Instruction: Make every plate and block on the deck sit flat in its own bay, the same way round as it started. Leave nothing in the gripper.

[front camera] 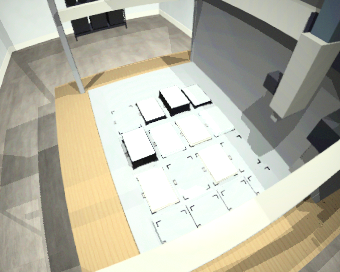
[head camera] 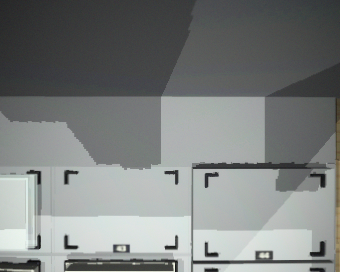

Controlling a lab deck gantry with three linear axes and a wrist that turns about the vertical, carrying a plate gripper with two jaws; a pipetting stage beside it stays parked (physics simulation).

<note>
The pictures show: a bay 43, a bay 14 and a bay 44.
</note>
